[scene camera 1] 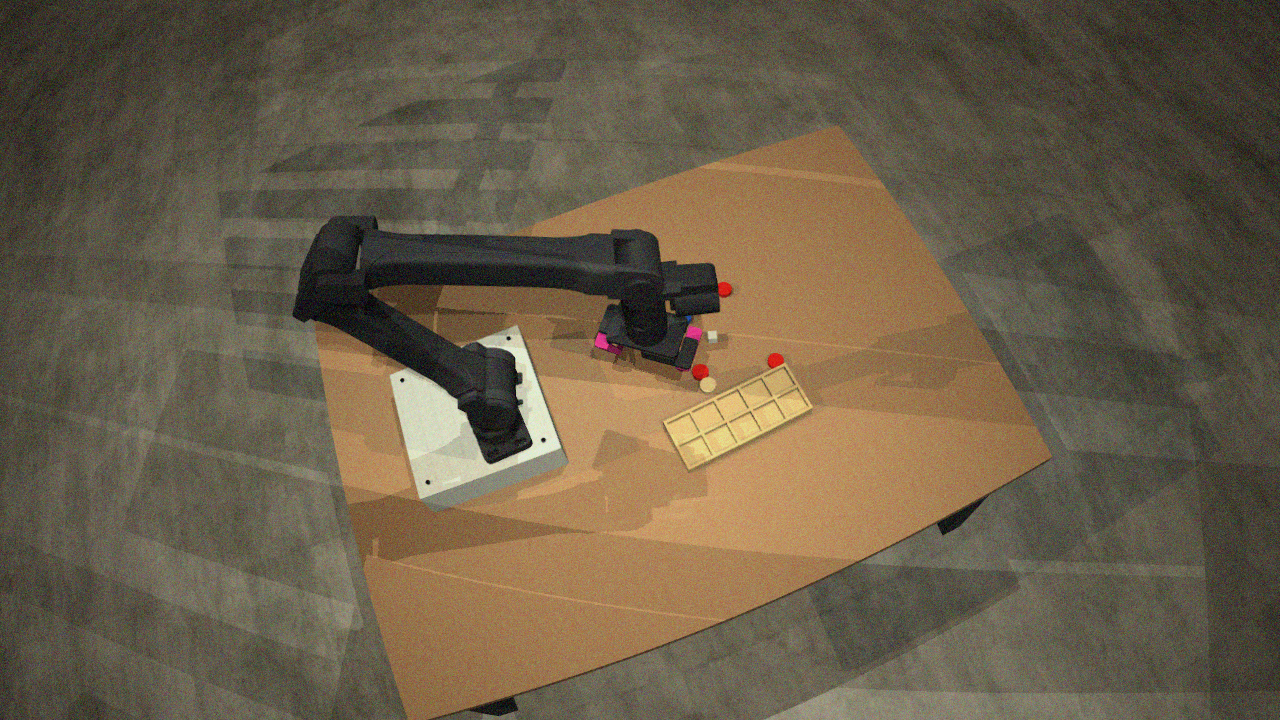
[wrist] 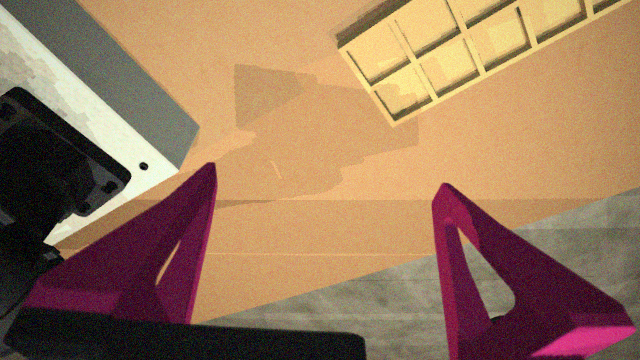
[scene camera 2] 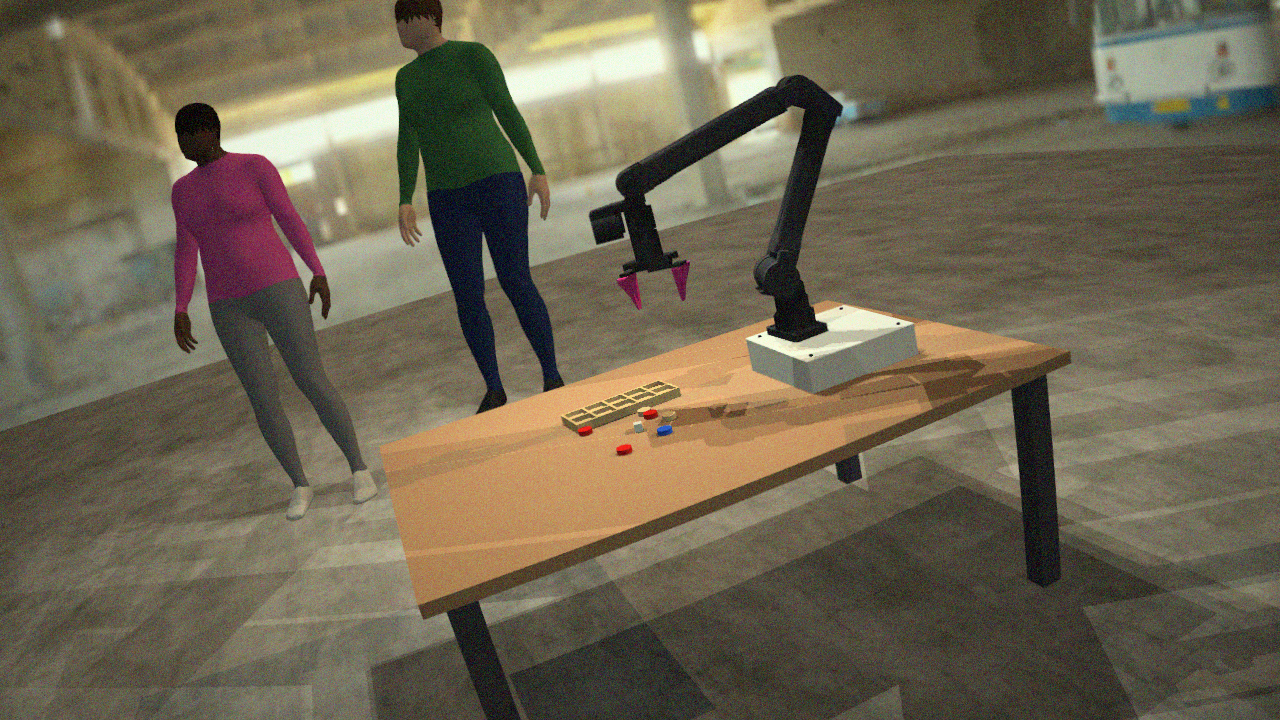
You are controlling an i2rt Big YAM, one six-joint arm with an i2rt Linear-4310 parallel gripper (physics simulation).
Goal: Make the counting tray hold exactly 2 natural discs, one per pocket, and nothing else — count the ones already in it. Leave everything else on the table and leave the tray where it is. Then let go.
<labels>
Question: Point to a counting tray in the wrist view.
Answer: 407,63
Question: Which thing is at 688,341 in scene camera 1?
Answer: The gripper.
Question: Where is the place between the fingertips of the gripper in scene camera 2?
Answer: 661,304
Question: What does the counting tray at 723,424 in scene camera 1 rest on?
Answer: The table.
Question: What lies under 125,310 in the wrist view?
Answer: The gripper.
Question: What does the gripper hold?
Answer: Nothing.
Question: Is the gripper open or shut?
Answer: Open.
</labels>
